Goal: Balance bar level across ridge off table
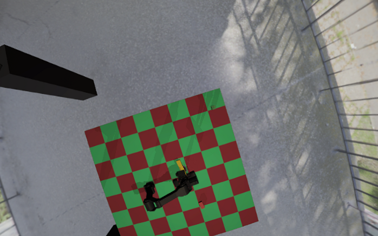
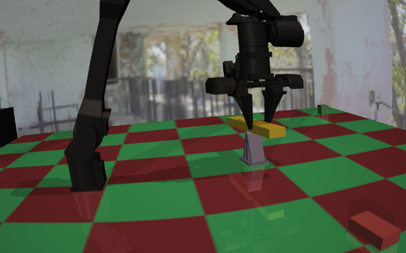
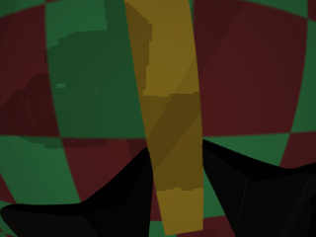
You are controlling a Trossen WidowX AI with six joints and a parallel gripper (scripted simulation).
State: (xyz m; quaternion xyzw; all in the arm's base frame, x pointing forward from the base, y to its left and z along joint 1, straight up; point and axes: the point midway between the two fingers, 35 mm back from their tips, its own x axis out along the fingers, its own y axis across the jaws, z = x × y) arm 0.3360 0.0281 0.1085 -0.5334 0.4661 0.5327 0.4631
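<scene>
Now: gripper tip 30 mm to the right of the yellow bar. The rest, counted from my gripper tip: red block 340 mm to the right, 70 mm below, 50 mm ahead; small green block 470 mm to the left, 400 mm ahead, 60 mm below.
</scene>
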